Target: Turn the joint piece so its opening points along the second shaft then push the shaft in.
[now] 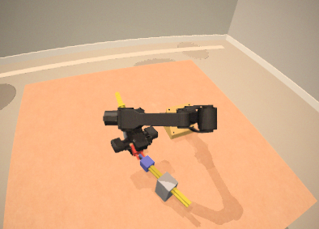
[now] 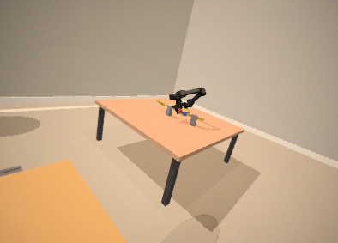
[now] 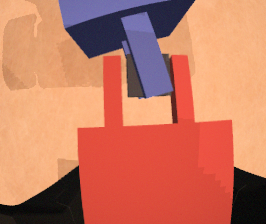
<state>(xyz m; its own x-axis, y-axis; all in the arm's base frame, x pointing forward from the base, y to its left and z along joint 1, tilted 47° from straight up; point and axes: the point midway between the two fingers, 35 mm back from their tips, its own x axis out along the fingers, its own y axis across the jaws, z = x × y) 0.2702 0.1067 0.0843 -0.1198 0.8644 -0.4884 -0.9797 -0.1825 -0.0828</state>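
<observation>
The red joint piece lies 40 mm above my gripper tip and 10 mm to the left of it.
</observation>
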